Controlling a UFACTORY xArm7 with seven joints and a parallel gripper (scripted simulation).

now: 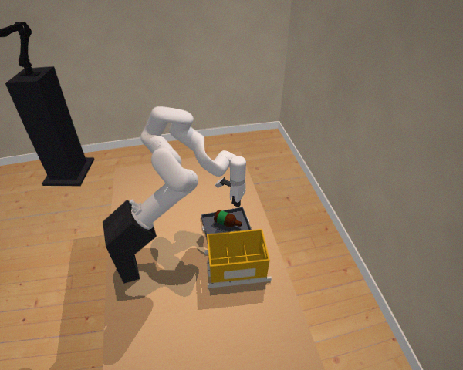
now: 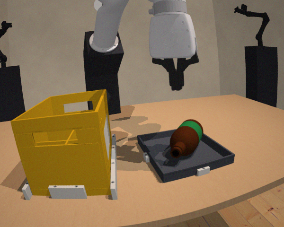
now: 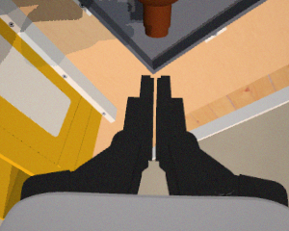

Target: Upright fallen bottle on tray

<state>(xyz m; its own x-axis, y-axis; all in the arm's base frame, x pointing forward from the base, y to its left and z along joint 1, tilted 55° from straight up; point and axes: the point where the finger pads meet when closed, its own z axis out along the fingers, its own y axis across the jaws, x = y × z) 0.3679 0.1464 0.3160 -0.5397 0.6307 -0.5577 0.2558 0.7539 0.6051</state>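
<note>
Right now the bottle is 16 cm below my hand, 4 cm behind it and 2 cm to the left of it. Also, from my hand: yellow crate (26 cm to the right, 12 cm below); then tray (19 cm below, 6 cm behind, 2 cm to the left).
</note>
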